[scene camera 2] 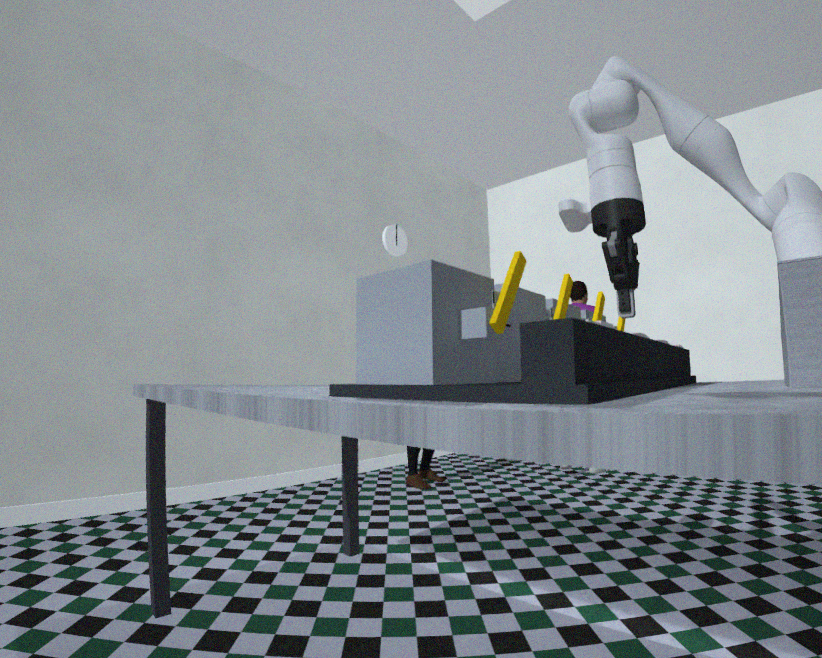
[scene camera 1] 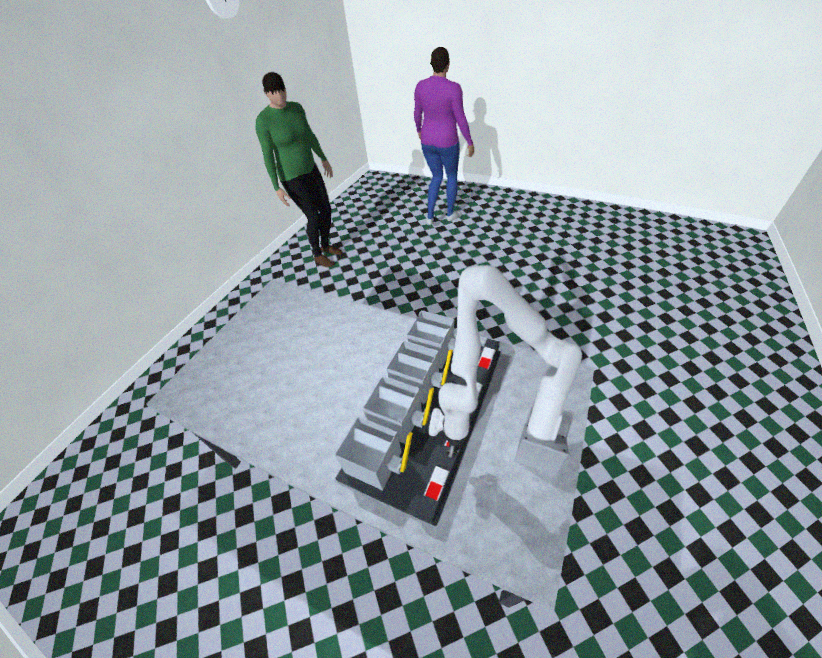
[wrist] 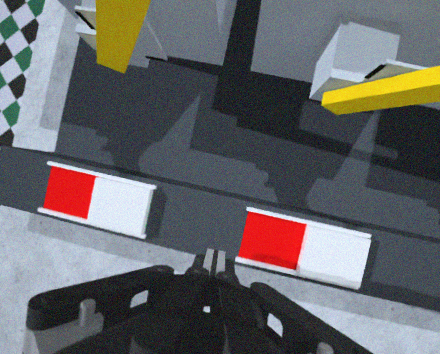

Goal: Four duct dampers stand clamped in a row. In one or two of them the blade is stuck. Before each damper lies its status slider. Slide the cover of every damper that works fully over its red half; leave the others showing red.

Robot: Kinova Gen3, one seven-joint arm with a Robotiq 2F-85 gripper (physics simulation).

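Places are measured from the arm's base along level axes (x ahead, y left, z up), in millimetres.
Pixels of known places: gripper, fingertip midpoint: (scene camera 2: 626, 317) (scene camera 1: 455, 451) (wrist: 214, 262); arm's base, origin of the base link: (scene camera 1: 539, 435).
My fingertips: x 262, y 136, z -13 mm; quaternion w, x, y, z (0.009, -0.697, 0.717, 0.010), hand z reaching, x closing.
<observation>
For each thing: its top centre in the pictures, then the offset to it from my fingertips. "pt": a spot on its surface instead.
- left slider, surface spot: (wrist: 97, 201) pt 108 mm left, 29 mm ahead, 16 mm down
- right slider, surface spot: (wrist: 304, 248) pt 70 mm right, 16 mm ahead, 16 mm down
- nearest slider, surface spot: (scene camera 1: 436, 482) pt 114 mm left, 30 mm ahead, 17 mm down
- farthest slider, surface spot: (scene camera 1: 486, 357) pt 439 mm right, 15 mm back, 19 mm down
- nearest grey damper, surface spot: (scene camera 2: 394, 329) pt 171 mm left, 273 mm ahead, 10 mm down
My gripper (scene camera 1: 450, 451) (scene camera 2: 626, 312) (wrist: 214, 262) is shut and empty. In the wrist view its tips show between two status sliders. The left slider (wrist: 97, 201) and the right slider (wrist: 304, 248) each show a red left half, with the white cover over the right half. In scene camera 1 the nearest slider (scene camera 1: 436, 483) and the farthest slider (scene camera 1: 486, 358) also show red. A small part of another slider (scene camera 1: 447, 443) shows by the gripper; one is hidden behind the arm. The nearest grey damper (scene camera 1: 368, 455) (scene camera 2: 394, 329) has a tilted yellow lever (scene camera 1: 406, 452) (scene camera 2: 507, 292). Blade positions are unclear.
The dampers and sliders stand on a long dark base (scene camera 1: 411, 499) (scene camera 2: 630, 360) on the grey table (scene camera 1: 274, 356) (scene camera 2: 274, 404). More yellow levers (scene camera 2: 562, 296) (wrist: 385, 90) stick up beside the gripper's area. Two people, in green (scene camera 1: 291, 140) and purple (scene camera 1: 440, 113), stand beyond the table.
</observation>
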